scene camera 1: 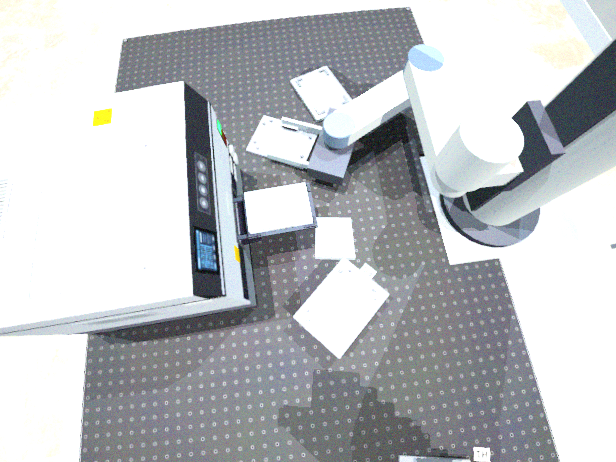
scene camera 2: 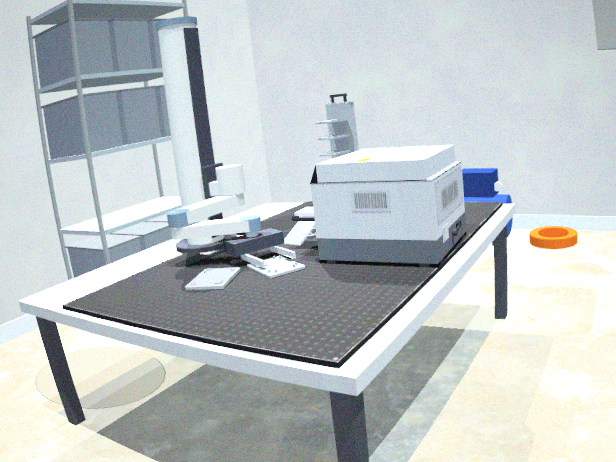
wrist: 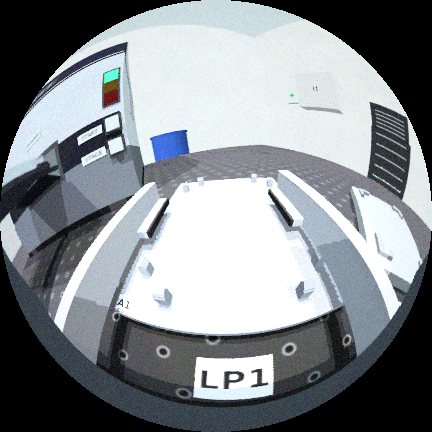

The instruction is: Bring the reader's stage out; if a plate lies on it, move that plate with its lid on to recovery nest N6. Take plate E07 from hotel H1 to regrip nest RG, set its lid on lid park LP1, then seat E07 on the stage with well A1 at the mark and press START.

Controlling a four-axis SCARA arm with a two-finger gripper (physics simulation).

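Frame: origin at the arm's base, x ahead, y left, z up, level; centimetres.
Where they show: gripper, fingertip midpoint: (scene camera 1: 275, 137) (scene camera 2: 279, 259) (wrist: 216, 185); arm's base, origin of the base link: (scene camera 1: 487, 201) (scene camera 2: 206, 244).
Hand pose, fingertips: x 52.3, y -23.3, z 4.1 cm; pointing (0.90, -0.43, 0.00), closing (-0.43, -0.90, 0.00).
Observation:
Things, the pixels of their top centre, and the offset from my fingertips. "*": a spot on its surface instead.
- lid park LP1, middle of its top: (wrist: 229, 202) (scene camera 1: 282, 137) (scene camera 2: 274, 262) dx -1.7, dy -0.1, dz -0.8 cm
- reader, middle of its top: (scene camera 1: 76, 192) (scene camera 2: 388, 153) (wrist: 72, 99) dx +27.8, dy +25.5, dz +27.6 cm
- white nest, middle of its top: (wrist: 394, 220) (scene camera 2: 212, 274) (scene camera 1: 321, 89) dx -14.4, dy -14.9, dz -1.0 cm
- white square, surface spot: (scene camera 1: 335, 238) * dx -11.1, dy +29.7, dz +1.3 cm
- larger turned white piece, middle of its top: (scene camera 1: 342, 315) dx -9.6, dy +46.4, dz +5.6 cm
My gripper (scene camera 1: 280, 140) (scene camera 2: 280, 260) (wrist: 216, 185) is open and empty, its fingers along both sides of lid park LP1 (scene camera 1: 270, 145) (scene camera 2: 277, 269) (wrist: 220, 300). Pegs show on LP1; a clear lid there cannot be made out. The reader (scene camera 1: 115, 200) (scene camera 2: 375, 215) (wrist: 80, 100) has its stage (scene camera 1: 282, 231) out, with a flat white surface inside the dark rim; whether that is a plate cannot be told. START and STAGE buttons show in the wrist view. Hotel H1 (scene camera 1: 435, 458) (scene camera 2: 340, 112) is partly visible. E07 cannot be identified. No label shows for RG or N6.
Another white nest (scene camera 1: 320, 92) (scene camera 2: 212, 278) (wrist: 390, 235) lies beside LP1. A white square (scene camera 1: 335, 238) lies near the stage, and a larger turned white piece (scene camera 1: 341, 310) lies beyond it. The arm's column (scene camera 2: 180, 110) stands at the mat's side. The reader's green light is lit.

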